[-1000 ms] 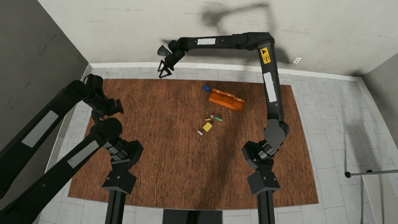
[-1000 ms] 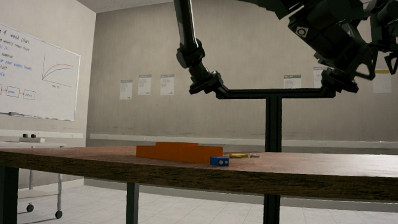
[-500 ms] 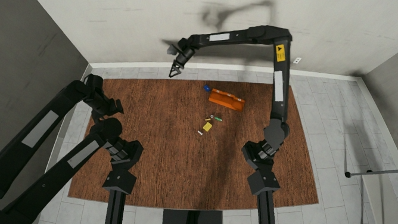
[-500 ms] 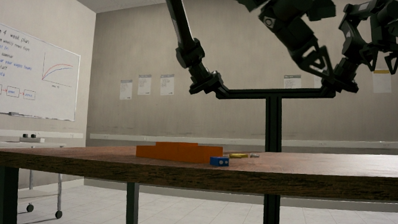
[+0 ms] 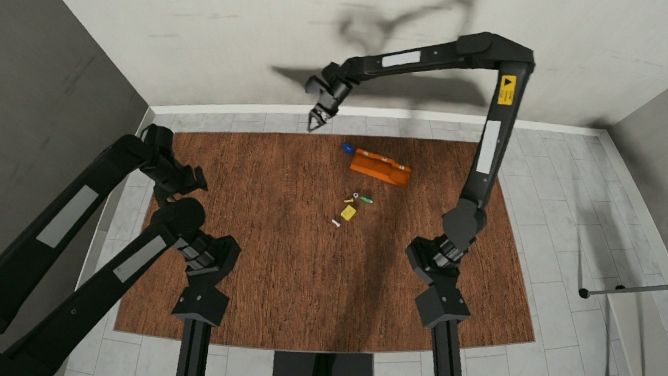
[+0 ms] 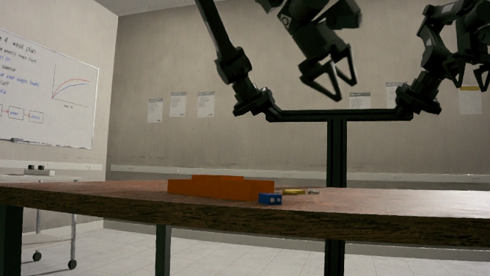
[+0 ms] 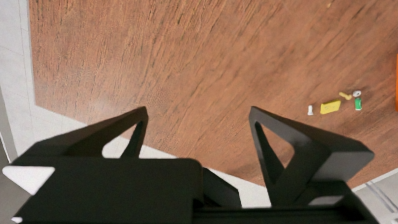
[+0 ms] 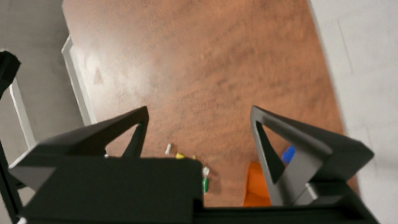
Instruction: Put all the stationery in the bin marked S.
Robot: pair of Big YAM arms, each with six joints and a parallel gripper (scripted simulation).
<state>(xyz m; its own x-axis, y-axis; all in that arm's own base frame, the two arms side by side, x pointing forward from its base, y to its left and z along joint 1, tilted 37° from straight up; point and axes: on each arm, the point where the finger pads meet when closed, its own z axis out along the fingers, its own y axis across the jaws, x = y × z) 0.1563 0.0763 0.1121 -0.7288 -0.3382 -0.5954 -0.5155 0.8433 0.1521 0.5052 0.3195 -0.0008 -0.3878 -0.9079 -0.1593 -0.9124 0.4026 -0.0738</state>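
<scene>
The yellow sticky-note pad is 260 mm behind my right hand, 130 mm to the right of it and 220 mm below it. Also, from my right hand: blue block 60 mm ahead, 130 mm to the right, 220 mm below; yellow bolt 200 mm behind, 140 mm to the right, 220 mm below; grey nut 180 mm behind, 160 mm to the right, 220 mm below.
</scene>
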